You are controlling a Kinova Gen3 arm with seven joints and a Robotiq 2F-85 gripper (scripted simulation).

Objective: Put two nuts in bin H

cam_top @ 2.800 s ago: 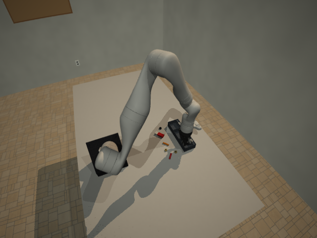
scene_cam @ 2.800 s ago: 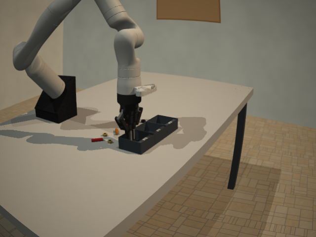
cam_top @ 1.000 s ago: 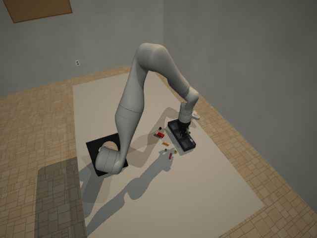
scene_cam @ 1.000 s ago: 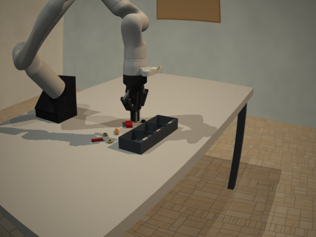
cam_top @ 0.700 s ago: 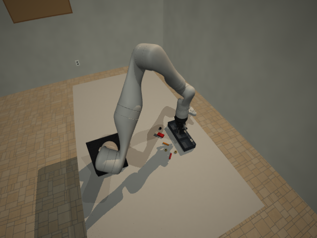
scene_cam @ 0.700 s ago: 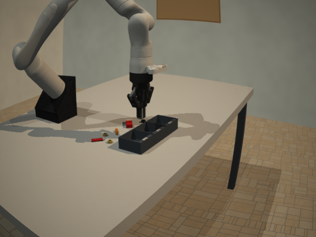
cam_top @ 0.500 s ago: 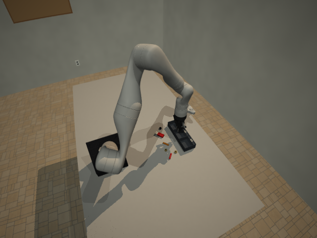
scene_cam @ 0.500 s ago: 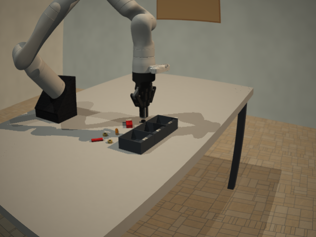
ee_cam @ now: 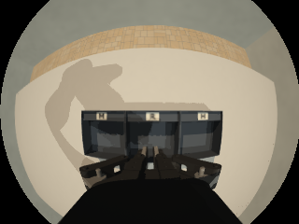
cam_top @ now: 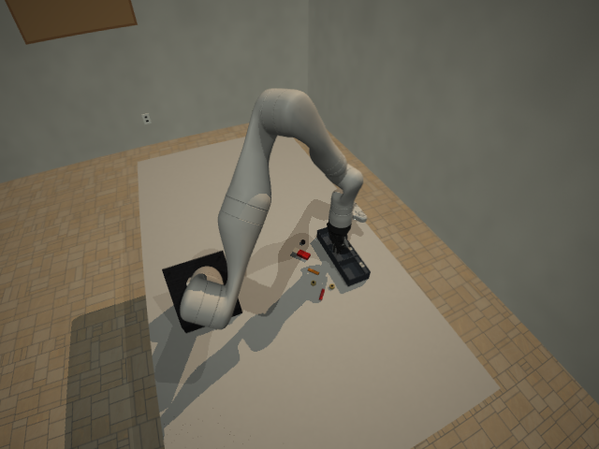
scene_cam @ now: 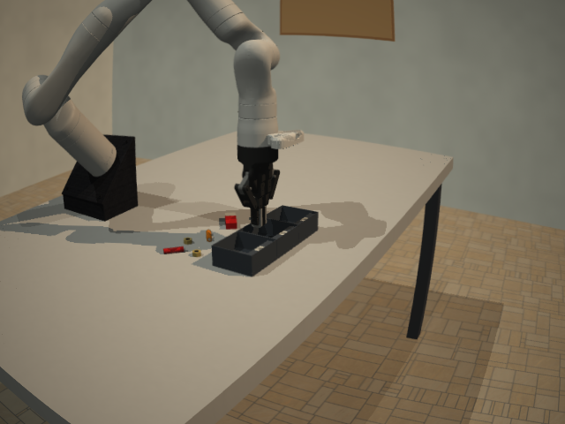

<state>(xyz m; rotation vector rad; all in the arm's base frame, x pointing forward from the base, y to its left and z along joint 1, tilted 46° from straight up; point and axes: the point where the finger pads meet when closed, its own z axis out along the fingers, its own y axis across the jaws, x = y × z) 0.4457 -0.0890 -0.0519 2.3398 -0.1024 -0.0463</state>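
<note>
Now: the black three-compartment bin row 2 cm ahead of my hand, 1 cm to the right of it and 4 cm below it. The rest, counted from my hand: orange cylinder: 10 cm behind, 2 cm to the right, 5 cm below; then black piece: 7 cm behind, 12 cm to the left, 5 cm below; then red block: 11 cm behind, 8 cm to the left, 5 cm below.
</note>
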